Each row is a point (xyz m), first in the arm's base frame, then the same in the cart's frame.
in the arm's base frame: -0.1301 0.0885 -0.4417
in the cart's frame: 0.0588 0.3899 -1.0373
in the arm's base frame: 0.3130 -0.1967 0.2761
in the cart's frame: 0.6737 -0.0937 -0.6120
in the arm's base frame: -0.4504 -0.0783 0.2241
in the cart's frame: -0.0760 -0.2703 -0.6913
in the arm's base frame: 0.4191 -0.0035 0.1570
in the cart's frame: 0.6799 0.1517 -0.5619
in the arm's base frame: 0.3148 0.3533 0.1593
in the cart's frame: 0.4484 0.3484 -0.3476
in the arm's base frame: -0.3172 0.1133 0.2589
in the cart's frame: -0.0228 -0.1146 -0.5222
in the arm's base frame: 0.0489 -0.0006 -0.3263
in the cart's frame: 0.2726 0.3241 -0.9803
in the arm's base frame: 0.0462 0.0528 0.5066
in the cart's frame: 0.3671 -0.1766 -0.3192
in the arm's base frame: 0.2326 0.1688 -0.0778
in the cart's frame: 0.4106 0.3468 -0.6568
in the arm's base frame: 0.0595 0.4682 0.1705
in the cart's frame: 0.1729 0.3212 -0.3044
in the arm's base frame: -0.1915 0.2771 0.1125
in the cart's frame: 0.0087 0.1362 -0.5086
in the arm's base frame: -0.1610 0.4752 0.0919
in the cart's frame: -0.0422 0.2930 -0.3926
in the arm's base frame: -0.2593 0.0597 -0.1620
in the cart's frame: -0.0087 0.1421 -0.8647
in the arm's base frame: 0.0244 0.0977 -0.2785
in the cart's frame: 0.2194 0.3496 -0.8851
